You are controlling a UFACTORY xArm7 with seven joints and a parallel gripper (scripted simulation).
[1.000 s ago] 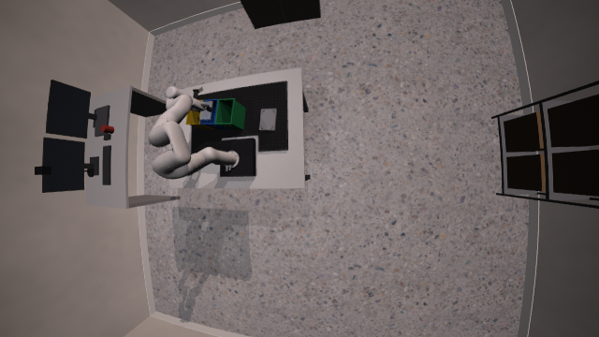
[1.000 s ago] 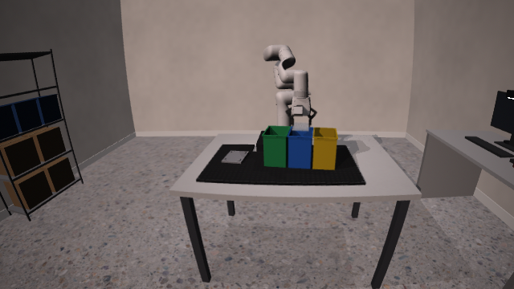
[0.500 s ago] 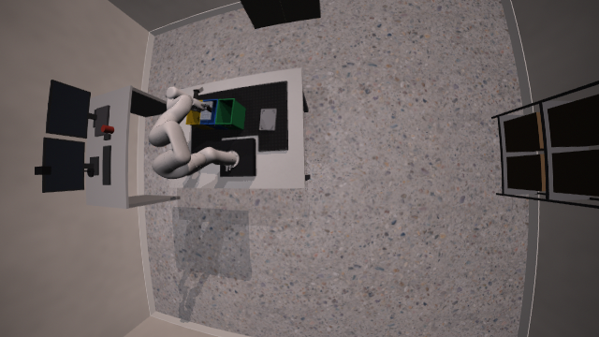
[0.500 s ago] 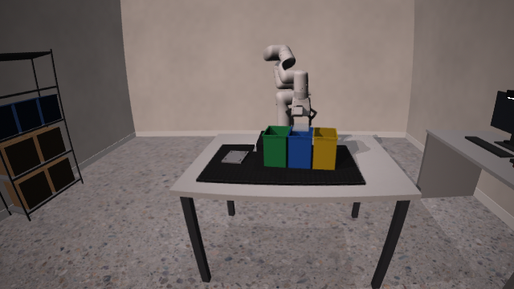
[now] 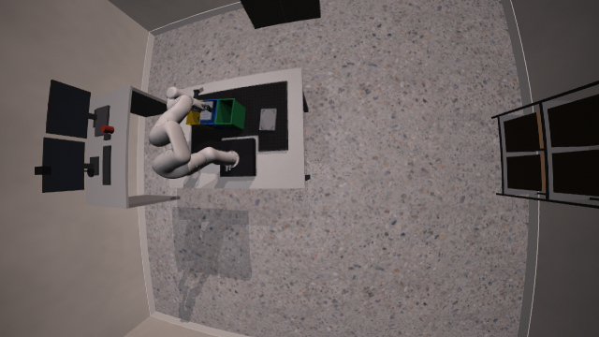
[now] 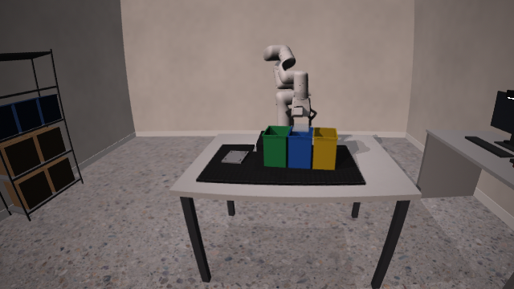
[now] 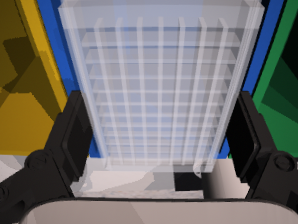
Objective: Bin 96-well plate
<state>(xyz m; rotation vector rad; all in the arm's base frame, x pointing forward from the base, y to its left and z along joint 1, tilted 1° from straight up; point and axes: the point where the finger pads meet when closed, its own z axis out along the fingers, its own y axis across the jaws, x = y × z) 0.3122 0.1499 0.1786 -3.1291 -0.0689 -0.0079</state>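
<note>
Right now my hand is 10 mm above the 96-well plate. Also, from my hand: green bin 10 mm ahead, 130 mm to the right, 130 mm below; blue bin 130 mm below; yellow bin 10 mm behind, 130 mm to the left, 130 mm below.
</note>
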